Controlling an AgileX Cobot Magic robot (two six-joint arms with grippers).
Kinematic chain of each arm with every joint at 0, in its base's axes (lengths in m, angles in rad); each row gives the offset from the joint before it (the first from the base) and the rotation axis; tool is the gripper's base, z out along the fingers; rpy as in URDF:
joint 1: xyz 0 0 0.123 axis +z
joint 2: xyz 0 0 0 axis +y
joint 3: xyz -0.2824 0 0.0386 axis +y
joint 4: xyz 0.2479 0 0.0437 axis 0.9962 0 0.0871
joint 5: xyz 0 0 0 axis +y
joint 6: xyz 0.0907 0 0.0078 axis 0.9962 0 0.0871
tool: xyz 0 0 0 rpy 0 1.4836 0
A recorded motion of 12 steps. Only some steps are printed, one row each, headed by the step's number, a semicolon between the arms.
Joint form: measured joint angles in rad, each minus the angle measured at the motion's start. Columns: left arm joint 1, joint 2, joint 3, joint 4, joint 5, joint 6; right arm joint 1, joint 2, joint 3, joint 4, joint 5, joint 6.
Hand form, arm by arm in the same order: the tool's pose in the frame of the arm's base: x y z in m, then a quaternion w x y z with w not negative. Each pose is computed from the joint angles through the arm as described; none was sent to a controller.
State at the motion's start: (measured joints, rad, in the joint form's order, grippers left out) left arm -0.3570 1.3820 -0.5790 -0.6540 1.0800 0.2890; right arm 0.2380 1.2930 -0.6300 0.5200 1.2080 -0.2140
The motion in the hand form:
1: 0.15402 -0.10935 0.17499 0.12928 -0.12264 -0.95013 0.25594; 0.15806 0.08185 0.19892 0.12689 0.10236 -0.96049 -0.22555
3: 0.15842 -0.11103 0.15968 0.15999 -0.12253 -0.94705 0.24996; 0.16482 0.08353 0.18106 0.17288 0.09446 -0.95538 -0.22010
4: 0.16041 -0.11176 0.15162 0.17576 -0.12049 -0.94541 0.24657; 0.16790 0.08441 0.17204 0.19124 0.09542 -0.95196 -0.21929
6: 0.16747 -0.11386 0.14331 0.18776 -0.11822 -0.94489 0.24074; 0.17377 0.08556 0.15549 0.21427 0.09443 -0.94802 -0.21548
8: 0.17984 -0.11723 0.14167 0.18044 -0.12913 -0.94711 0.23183; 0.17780 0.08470 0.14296 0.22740 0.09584 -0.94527 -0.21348
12: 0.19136 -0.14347 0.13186 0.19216 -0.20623 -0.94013 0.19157; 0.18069 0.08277 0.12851 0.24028 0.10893 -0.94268 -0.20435
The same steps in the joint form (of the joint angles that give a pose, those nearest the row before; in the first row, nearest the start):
1: 0.0000 0.0450 0.0000 -0.0010 -0.0120 0.0100; 0.0000 0.0500 0.0000 0.0000 -0.0020 -0.0140
3: 0.0000 0.1280 -0.0010 -0.0050 -0.0200 0.0390; 0.0000 0.1510 0.0000 0.0010 -0.0040 -0.0250
4: 0.0000 0.1710 -0.0020 -0.0070 -0.0250 0.0500; 0.0000 0.2000 0.0000 0.0040 -0.0100 -0.0430
6: 0.0000 0.2280 -0.0230 -0.0030 -0.0340 0.0550; 0.0000 0.2840 -0.0010 0.0070 -0.0380 -0.0700
8: -0.0030 0.2660 -0.0710 0.0220 -0.0420 0.0550; -0.0070 0.3440 -0.0010 0.0070 -0.0620 -0.1000
12: -0.1140 0.3690 -0.1750 0.1030 -0.0450 0.0480; -0.0100 0.4080 0.0000 -0.0120 -0.0930 -0.1390

